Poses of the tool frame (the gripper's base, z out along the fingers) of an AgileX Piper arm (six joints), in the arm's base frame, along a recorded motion.
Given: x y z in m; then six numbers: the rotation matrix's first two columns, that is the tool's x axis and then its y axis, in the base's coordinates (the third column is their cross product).
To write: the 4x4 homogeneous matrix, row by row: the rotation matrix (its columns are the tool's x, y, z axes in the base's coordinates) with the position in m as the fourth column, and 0 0 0 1 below. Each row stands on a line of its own. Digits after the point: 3 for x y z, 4 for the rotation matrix.
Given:
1: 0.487 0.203 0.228 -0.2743 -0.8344 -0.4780 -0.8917 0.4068 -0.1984
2: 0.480 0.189 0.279 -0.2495 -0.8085 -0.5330 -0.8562 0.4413 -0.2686
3: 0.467 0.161 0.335 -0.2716 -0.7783 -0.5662 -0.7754 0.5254 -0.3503
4: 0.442 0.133 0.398 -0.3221 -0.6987 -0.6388 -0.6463 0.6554 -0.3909
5: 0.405 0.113 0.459 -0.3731 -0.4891 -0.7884 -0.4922 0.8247 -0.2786
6: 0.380 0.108 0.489 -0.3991 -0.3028 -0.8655 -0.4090 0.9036 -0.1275
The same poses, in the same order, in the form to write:
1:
-0.2743 -0.8917 0.3600 0.487
-0.8344 0.4068 0.3718 0.203
-0.4780 -0.1984 -0.8556 0.228
0 0 0 1

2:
-0.2495 -0.8562 0.4524 0.480
-0.8085 0.4413 0.3893 0.189
-0.5330 -0.2686 -0.8023 0.279
0 0 0 1

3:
-0.2716 -0.7754 0.5701 0.467
-0.7783 0.5254 0.3439 0.161
-0.5662 -0.3503 -0.7462 0.335
0 0 0 1

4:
-0.3221 -0.6463 0.6918 0.442
-0.6987 0.6554 0.2869 0.133
-0.6388 -0.3909 -0.6627 0.398
0 0 0 1

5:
-0.3731 -0.4922 0.7865 0.405
-0.4891 0.8247 0.2841 0.113
-0.7884 -0.2786 -0.5484 0.459
0 0 0 1

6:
-0.3991 -0.4090 0.8207 0.380
-0.3028 0.9036 0.3031 0.108
-0.8655 -0.1275 -0.4845 0.489
0 0 0 1

